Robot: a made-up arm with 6 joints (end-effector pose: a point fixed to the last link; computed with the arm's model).
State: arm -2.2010 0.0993 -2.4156 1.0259 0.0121 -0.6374
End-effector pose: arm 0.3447 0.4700 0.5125 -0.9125 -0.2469 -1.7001
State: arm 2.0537 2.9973 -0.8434 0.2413 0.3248 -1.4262
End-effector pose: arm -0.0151 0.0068 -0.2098 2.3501 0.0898 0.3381
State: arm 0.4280 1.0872 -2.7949 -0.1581 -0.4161 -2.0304
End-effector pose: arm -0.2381 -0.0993 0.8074 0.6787 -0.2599 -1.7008
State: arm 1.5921 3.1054 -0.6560 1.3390 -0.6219 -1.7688
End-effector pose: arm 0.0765 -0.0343 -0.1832 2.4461 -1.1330 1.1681
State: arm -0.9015 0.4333 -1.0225 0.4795 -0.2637 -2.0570
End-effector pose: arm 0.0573 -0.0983 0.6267 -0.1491 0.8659 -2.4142
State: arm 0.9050 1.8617 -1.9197 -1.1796 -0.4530 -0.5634
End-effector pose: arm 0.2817 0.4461 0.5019 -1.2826 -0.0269 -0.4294
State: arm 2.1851 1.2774 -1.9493 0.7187 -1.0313 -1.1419
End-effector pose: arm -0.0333 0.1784 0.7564 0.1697 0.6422 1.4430
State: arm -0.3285 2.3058 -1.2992 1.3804 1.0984 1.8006
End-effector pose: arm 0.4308 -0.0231 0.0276 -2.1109 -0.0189 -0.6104
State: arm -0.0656 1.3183 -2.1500 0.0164 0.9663 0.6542
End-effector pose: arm 0.2765 -0.0164 0.6717 0.5744 1.5347 0.4709
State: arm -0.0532 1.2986 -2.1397 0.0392 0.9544 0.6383
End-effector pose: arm 0.2697 -0.0101 0.6756 0.5422 1.5254 0.4967
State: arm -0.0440 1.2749 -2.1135 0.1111 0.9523 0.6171
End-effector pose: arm 0.2648 0.0005 0.6747 0.5086 1.5417 0.5662
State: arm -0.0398 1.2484 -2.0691 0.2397 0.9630 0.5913
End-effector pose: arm 0.2619 0.0157 0.6682 0.4747 1.5861 0.6875
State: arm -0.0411 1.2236 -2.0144 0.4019 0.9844 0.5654
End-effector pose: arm 0.2599 0.0330 0.6586 0.4437 1.6449 0.8421
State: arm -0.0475 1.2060 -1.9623 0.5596 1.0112 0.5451
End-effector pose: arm 0.2586 0.0481 0.6490 0.4218 1.7006 0.9955
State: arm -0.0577 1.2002 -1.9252 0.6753 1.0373 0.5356
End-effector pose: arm 0.2594 0.0573 0.6410 0.4164 1.7439 1.1105
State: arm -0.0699 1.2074 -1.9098 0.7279 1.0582 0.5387
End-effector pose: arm 0.2636 0.0594 0.6346 0.4311 1.7747 1.1632
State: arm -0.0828 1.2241 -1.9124 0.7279 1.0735 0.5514
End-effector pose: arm 0.2707 0.0561 0.6292 0.4618 1.7969 1.1623
